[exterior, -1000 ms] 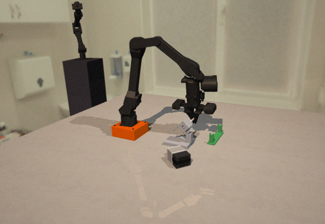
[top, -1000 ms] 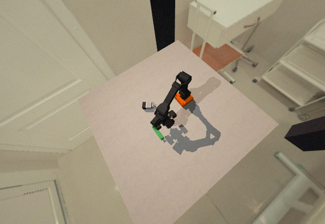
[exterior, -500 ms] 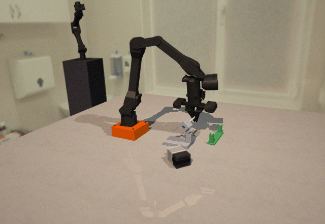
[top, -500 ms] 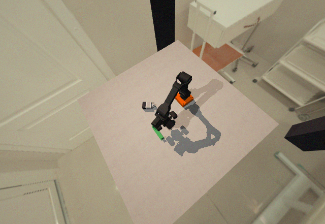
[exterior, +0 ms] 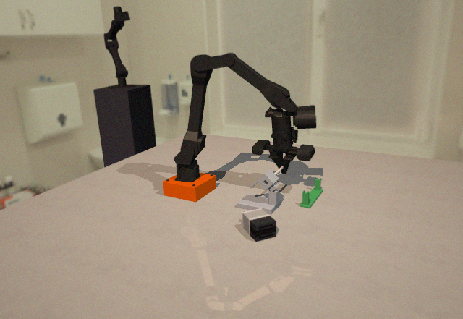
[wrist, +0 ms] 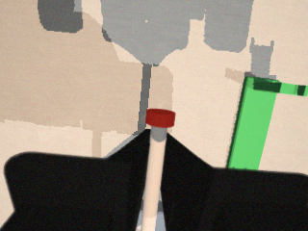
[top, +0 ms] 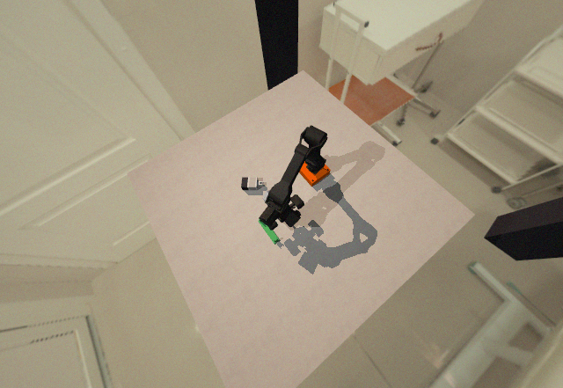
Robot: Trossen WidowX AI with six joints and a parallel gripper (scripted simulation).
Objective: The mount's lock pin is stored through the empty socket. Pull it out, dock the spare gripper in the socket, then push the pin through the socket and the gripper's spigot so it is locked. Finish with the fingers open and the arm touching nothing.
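Now: gripper tip 90 mm short of the green stand, 30 mm to the left of it and 40 mm above it. The rest, counted from my gripper tip: grey mount 30 mm behind, 130 mm to the right, 10 mm below; then spare gripper 10 mm behind, 270 mm to the right, 40 mm below.
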